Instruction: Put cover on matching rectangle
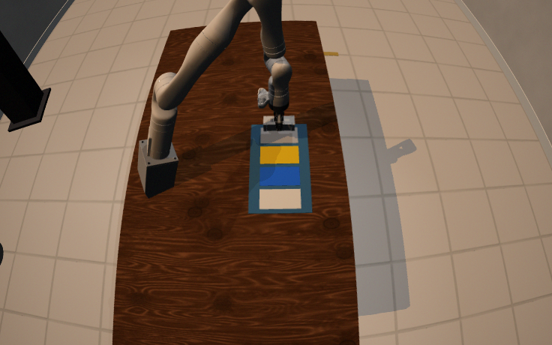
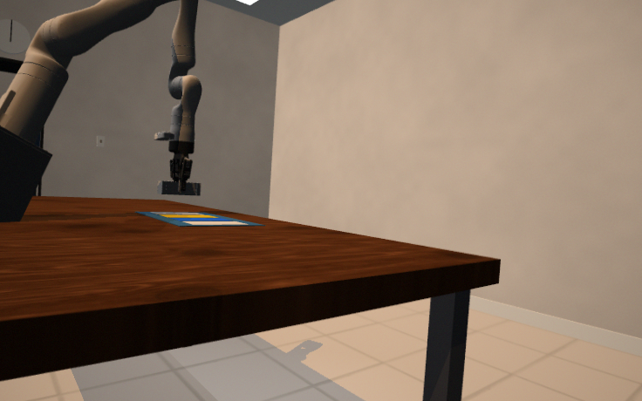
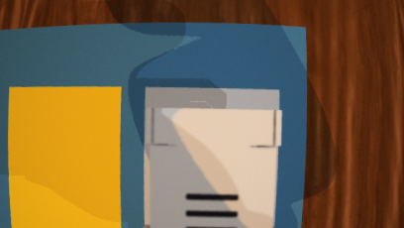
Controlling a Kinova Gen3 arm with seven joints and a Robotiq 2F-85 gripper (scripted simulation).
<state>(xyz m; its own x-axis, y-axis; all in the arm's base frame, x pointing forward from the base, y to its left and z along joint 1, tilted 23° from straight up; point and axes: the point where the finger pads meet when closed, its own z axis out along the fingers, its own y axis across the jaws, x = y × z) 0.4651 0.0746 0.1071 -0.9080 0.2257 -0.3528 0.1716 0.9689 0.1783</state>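
My gripper is now 150 mm to the left of the mat, 80 mm above it and 20 mm short of it. Also, from my hand: cover (10 mm below).
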